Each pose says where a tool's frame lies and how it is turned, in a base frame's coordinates. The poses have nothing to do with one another.
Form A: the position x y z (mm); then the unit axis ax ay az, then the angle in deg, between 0 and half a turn.
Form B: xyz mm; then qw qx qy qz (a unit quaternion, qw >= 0). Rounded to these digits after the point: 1 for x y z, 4 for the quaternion.
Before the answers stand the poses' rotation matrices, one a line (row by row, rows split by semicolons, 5 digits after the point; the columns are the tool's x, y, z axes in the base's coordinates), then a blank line. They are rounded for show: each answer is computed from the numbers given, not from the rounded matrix.
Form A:
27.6 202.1 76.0 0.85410 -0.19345 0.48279 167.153
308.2 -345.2 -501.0 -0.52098 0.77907 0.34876 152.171
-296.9 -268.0 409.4 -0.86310 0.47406 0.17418 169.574
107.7 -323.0 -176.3 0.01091 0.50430 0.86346 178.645
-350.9 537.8 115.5 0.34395 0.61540 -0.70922 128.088
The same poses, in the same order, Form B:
0.46575 -0.43366 0.77137; -0.21897 -0.90106 -0.37436; 0.85740 0.00545 -0.51463
-0.37290 -0.92763 0.02132; -0.60200 0.25935 0.75520; -0.70607 0.26878 -0.65515
0.49407 -0.84308 -0.21240; -0.78004 -0.53774 0.31997; -0.38397 0.00759 -0.92331
-0.99948 -0.00942 0.03076; 0.03142 -0.49115 0.87051; 0.00691 0.87102 0.49120
-0.42559 0.90043 0.08995; -0.21596 -0.00454 -0.97639; -0.87877 -0.43497 0.19639

27.6 202.1 76.0 0.1119 0.8487 -0.1922 0.4798
308.2 -345.2 -501.0 0.2405 -0.5057 0.7562 0.3385
-296.9 -268.0 409.4 0.0909 -0.8595 0.4721 0.1735
107.7 -323.0 -176.3 0.0118 0.0109 0.5043 0.8634
-350.9 537.8 115.5 0.4377 0.3093 0.5533 -0.6377

